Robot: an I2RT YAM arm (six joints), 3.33 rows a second.
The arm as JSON. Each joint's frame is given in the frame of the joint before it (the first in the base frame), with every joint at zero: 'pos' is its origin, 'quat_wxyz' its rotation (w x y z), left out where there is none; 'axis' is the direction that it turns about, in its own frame. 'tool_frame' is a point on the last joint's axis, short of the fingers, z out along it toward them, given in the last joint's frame.
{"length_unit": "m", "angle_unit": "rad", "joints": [
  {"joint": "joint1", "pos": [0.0, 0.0, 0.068], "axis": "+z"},
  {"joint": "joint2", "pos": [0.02, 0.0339, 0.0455], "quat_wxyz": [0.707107, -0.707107, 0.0, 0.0], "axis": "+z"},
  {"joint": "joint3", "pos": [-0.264, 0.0, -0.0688], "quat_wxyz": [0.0, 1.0, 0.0, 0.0], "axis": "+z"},
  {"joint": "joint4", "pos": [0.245, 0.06, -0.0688], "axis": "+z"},
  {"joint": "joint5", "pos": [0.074, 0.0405, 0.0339], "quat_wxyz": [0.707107, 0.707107, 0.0, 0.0], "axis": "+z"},
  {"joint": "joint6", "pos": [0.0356, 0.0, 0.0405], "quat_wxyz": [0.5, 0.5, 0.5, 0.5], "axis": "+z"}
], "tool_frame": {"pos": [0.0, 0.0, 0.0], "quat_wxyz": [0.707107, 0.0, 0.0, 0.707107]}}
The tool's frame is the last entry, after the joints.
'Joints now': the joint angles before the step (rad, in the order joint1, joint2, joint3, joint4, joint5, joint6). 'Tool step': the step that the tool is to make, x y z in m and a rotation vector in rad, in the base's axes. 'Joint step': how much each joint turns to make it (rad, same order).
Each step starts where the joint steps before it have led.
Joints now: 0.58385, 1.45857, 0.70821, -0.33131, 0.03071, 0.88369
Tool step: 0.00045, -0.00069, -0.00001, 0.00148, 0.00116, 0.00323
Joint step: -0.00382, 0.00001, -0.00002, 0.00002, -0.00497, -0.00534
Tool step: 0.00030, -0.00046, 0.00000, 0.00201, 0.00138, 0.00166
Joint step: -0.00266, -0.00001, 0.00001, -0.00001, -0.00418, -0.00267
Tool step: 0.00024, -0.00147, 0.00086, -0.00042, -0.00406, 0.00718
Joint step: -0.00573, -0.00533, -0.00149, -0.00041, -0.00383, -0.01260
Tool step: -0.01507, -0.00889, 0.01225, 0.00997, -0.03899, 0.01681
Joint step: 0.00344, -0.11140, -0.04351, -0.02937, 0.00459, -0.01791
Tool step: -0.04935, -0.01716, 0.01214, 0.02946, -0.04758, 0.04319
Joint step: 0.06711, -0.28153, -0.13008, -0.09613, 0.01524, 0.01867
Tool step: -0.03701, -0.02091, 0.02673, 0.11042, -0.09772, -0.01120
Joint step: 0.03778, -0.31360, -0.03931, -0.13162, 0.00840, 0.05531
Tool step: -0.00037, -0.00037, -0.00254, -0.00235, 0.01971, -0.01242
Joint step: -0.00036, 0.00537, -0.00379, -0.00839, 0.00001, 0.01605
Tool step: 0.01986, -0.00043, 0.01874, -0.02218, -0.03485, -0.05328
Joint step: -0.07364, 0.07665, 0.08962, 0.00383, 0.01564, -0.04083
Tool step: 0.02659, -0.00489, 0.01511, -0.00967, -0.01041, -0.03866
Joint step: -0.10983, 0.09730, 0.09043, 0.01335, -0.03736, -0.06216
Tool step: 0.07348, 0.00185, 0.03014, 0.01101, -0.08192, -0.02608
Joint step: -0.14003, 0.27008, 0.22813, 0.12054, -0.06259, -0.09806
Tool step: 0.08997, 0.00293, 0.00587, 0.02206, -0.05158, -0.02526
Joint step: -0.08927, 0.32731, 0.26128, 0.11942, -0.05112, -0.03891
